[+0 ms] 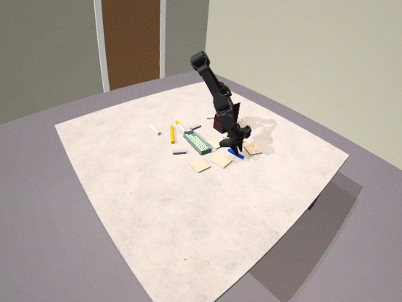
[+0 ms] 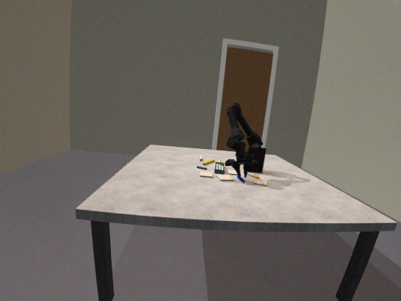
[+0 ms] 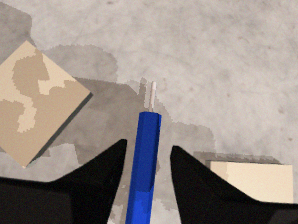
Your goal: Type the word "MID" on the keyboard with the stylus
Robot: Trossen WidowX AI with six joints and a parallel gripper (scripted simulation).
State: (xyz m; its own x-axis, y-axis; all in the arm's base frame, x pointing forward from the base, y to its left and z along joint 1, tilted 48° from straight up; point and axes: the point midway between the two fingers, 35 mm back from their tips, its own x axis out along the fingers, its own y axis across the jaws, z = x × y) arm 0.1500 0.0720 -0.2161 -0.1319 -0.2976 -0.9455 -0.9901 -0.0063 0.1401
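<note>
My gripper tip is now 10 mm to the right of the blue stylus and 20 mm above it. The rest, counted from my gripper tip: grey bar: 210 mm ahead, 210 mm to the right, 20 mm below.
</note>
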